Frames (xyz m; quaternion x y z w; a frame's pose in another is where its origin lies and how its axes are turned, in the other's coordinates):
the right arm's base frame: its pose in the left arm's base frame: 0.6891 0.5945 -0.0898 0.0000 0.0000 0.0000 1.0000
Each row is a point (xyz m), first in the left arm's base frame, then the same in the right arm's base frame.
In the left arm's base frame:
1: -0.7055 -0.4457 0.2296
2: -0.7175 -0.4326 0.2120
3: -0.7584 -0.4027 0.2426
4: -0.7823 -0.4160 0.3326
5: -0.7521 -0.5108 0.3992
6: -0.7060 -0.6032 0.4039
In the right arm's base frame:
1: -1.3946 -1.0402 0.3194
2: -1.4066 -1.0271 0.3018
3: -1.4475 -0.9972 0.3324
4: -1.4714 -1.0105 0.4224
5: -1.4412 -1.1053 0.4890
6: -1.3951 -1.1977 0.4937

